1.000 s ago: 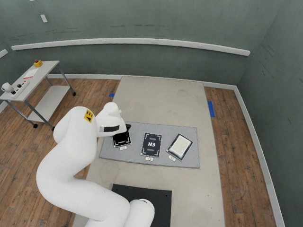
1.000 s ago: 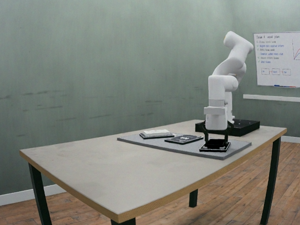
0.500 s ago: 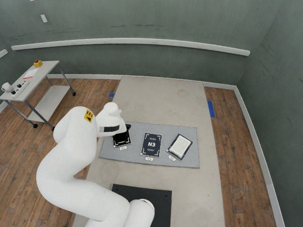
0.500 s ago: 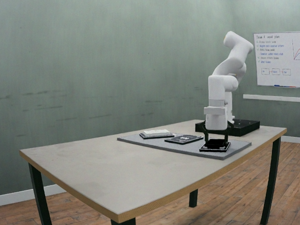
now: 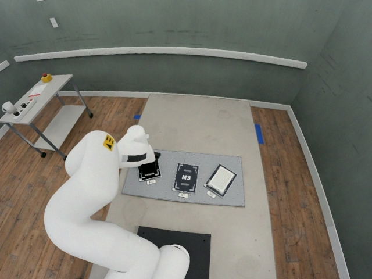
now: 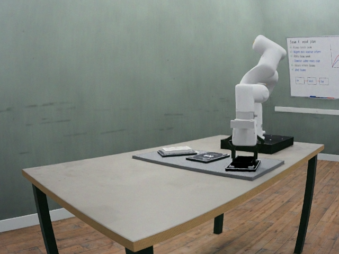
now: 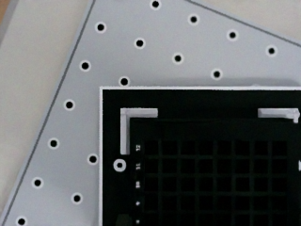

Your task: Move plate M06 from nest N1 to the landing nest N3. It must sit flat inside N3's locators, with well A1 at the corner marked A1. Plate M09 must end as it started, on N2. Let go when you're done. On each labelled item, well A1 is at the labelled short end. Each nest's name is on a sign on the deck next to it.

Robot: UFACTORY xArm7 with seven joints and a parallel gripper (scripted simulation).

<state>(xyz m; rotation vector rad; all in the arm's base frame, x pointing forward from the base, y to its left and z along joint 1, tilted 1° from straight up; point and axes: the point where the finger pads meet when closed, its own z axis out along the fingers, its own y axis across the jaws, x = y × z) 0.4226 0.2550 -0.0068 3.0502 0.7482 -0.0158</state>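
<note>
The dark nest N3 is 20 mm behind my hand, 220 mm to the right of it and 30 mm below it. From my hand the other things lie so: white plate M09: 410 mm to the right, 10 mm below; black plate M06: 10 mm below.
</note>
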